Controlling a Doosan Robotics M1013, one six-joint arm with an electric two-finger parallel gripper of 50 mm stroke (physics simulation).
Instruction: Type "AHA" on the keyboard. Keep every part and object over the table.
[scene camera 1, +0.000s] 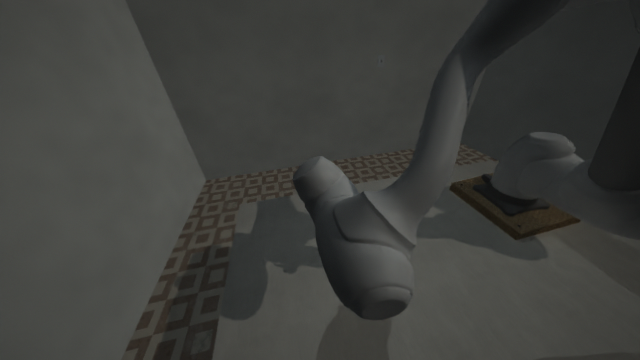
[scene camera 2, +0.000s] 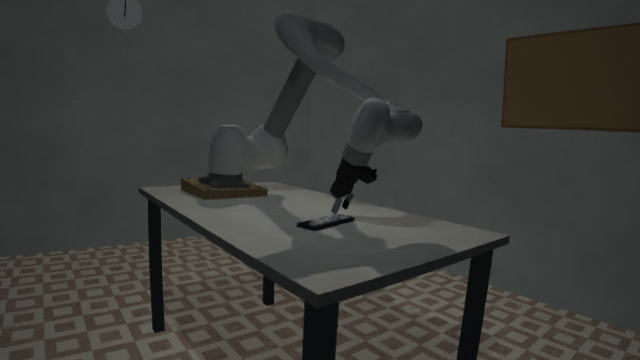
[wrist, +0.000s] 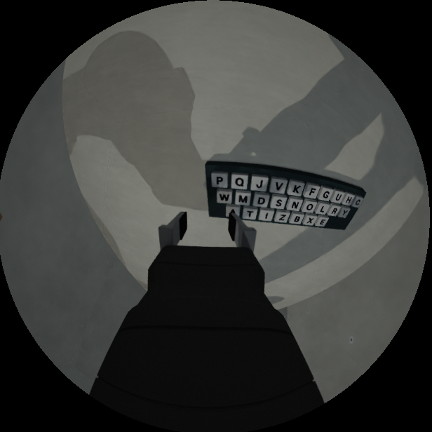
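Pixels of known places: gripper, fingertip midpoint: (scene camera 2: 339, 210); arm's base, link origin: (scene camera 1: 507, 197) (scene camera 2: 225, 184).
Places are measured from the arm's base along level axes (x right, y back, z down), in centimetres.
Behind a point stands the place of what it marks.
The keyboard (scene camera 2: 306, 226) @[x -0.1, y -71.9, z 3.4 cm] (wrist: 334, 223) is a dark slab with three rows of light letter keys, flat on the table. In the wrist view the A key (wrist: 230, 210) is at the near left corner, its lower part hidden by a fingertip. The H key (wrist: 348, 199) is in the top row near the right end. My gripper (scene camera 2: 341, 207) @[x -19.4, y -62.4, z 1.5 cm] (wrist: 207, 220) is open and empty, pointing down and tilted. Its right finger, in the wrist view, is over the A key; its left finger is beside the keyboard, left of it. Whether a fingertip touches the key I cannot tell. Scene camera 1 shows neither keyboard nor fingers.
The arm's base stands on a brown board (scene camera 1: 520, 231) @[x -15.5, y -11.0, z 1.0 cm] (scene camera 2: 200, 191) @[x 14.6, y -10.1, z 1.3 cm] at the table's far end. The light table top (scene camera 2: 345, 282) @[x 15.3, y -111.1, z 4.3 cm] has dark legs and carries broad arm shadows. The arm's wrist joint (scene camera 1: 370, 265) @[x -38.0, y -77.2, z -33.8 cm] blocks part of the table in scene camera 1.
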